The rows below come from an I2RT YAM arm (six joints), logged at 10 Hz.
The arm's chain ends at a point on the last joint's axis. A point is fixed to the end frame.
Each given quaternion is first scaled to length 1.
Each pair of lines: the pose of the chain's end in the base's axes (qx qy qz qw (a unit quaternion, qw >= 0); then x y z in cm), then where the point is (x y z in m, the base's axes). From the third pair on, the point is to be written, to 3 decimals.
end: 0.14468 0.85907 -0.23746 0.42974 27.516 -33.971 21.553
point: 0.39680 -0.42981 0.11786
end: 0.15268 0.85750 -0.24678 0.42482 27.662 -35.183 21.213
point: 0.39542 -0.44571 0.11452
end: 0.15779 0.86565 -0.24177 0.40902 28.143 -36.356 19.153
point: 0.396 -0.456 0.088
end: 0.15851 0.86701 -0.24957 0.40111 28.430 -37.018 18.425
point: 0.396 -0.465 0.080
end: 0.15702 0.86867 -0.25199 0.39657 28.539 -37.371 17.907
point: 0.396 -0.469 0.074
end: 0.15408 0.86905 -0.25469 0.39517 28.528 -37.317 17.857
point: 0.396 -0.469 0.074
